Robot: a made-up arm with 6 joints.
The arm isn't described. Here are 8 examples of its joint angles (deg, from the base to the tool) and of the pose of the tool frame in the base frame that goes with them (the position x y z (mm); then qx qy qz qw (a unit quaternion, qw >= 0)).
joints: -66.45 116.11 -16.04 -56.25 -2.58 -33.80
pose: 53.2 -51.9 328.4 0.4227 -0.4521 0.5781 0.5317
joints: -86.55 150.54 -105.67 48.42 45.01 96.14
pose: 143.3 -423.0 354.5 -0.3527 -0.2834 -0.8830 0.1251
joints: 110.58 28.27 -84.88 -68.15 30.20 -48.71
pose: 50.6 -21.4 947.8 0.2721 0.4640 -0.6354 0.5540
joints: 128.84 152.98 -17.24 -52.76 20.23 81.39
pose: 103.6 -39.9 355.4 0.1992 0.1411 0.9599 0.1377
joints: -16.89 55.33 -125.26 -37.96 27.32 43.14
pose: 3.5 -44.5 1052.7 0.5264 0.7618 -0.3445 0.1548
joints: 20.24 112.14 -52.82 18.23 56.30 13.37
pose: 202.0 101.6 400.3 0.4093 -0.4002 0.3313 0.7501
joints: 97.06 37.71 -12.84 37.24 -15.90 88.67
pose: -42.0 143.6 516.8 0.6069 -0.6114 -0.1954 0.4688
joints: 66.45 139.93 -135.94 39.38 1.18 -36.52
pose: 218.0 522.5 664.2 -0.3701 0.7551 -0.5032 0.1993
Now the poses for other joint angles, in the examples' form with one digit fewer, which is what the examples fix.
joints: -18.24 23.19 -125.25 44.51 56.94 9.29
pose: -236 153 953 0.078 0.831 -0.424 0.351
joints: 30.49 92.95 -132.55 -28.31 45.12 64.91
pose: 297 117 921 0.026 -0.974 0.202 0.101
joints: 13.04 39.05 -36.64 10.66 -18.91 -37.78
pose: 180 52 716 0.208 0.696 -0.680 0.099
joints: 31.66 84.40 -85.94 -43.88 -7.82 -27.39
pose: 306 196 790 0.131 0.402 -0.855 0.301
